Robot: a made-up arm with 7 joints.
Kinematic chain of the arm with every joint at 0, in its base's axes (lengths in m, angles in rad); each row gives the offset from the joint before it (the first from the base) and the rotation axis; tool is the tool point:
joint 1: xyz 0 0 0 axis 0 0.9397 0.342
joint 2: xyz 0 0 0 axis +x
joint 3: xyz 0 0 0 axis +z
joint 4: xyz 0.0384 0 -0.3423 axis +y
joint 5: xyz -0.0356 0 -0.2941 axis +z
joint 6: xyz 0 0 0 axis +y
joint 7: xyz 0 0 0 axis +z
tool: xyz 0 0 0
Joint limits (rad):
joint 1: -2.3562..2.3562
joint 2: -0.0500..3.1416
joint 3: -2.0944..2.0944
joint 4: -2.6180..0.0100
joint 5: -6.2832..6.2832
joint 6: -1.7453..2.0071
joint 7: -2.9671..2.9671
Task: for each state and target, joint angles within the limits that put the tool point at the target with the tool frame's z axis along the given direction. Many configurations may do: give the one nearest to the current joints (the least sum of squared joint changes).
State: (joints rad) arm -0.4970 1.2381 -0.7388 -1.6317 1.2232 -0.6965 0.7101
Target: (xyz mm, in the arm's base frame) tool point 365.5 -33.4 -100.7 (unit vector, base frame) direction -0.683 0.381 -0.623
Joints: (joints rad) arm -0.7036 0.8956 -0.7562 -2.1094 1.9528 -0.7381 0.7101
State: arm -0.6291 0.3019 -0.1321 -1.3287 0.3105 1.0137 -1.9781
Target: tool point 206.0 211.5 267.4 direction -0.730 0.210 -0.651
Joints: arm -1.0614 0.9547 0.6268 -2.0391 0.8977 1.0594 -1.9781
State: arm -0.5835 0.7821 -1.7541 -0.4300 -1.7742 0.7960 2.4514
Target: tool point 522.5 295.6 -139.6 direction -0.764 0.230 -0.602
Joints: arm -1.0859 1.0950 -1.3983 -0.7870 -1.6905 1.0635 2.4514
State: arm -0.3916 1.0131 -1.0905 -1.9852 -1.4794 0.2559 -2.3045
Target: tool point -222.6 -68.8 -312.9 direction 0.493 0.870 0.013
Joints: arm 0.3137 0.7531 -1.9923 -2.0719 -1.7547 -0.2238 -2.3045
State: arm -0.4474 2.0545 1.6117 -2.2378 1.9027 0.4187 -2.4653
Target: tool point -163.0 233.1 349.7 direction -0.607 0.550 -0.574
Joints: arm -0.4335 1.8109 1.7018 -1.8187 1.8829 1.2300 -2.4653
